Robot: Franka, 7 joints.
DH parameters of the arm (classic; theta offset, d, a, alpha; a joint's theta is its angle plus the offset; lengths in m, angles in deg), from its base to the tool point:
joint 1: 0 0.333 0 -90
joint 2: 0 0 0 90
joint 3: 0 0.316 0.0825 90
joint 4: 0 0 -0.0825 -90
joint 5: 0 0.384 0 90
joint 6: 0 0 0.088 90
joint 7: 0 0.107 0 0
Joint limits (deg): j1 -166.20..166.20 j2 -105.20..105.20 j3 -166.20..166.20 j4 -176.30..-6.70 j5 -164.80..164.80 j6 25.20..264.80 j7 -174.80..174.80
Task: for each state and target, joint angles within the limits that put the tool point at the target. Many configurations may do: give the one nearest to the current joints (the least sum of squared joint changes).
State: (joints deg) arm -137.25 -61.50 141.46 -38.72 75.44 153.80 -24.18
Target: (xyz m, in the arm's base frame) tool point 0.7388 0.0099 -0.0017
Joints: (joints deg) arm -153.63 -85.57 143.50 -62.01 76.74 152.36 -24.18
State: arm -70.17 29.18 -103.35 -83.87 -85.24 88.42 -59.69
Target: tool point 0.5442 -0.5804 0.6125
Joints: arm -23.91 72.63 -88.84 -35.60 -95.36 117.39 -59.69
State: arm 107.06 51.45 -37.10 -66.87 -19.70 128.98 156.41
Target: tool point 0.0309 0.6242 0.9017
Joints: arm 109.63 25.49 -40.49 -40.77 -19.89 138.15 156.41
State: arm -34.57 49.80 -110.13 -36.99 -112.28 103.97 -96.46
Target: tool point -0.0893 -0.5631 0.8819
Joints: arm -47.29 49.84 -103.18 -64.57 -106.49 100.97 -96.46
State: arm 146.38 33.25 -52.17 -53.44 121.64 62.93 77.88
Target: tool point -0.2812 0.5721 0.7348
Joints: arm 137.81 31.52 -56.80 -59.60 119.94 60.53 77.88
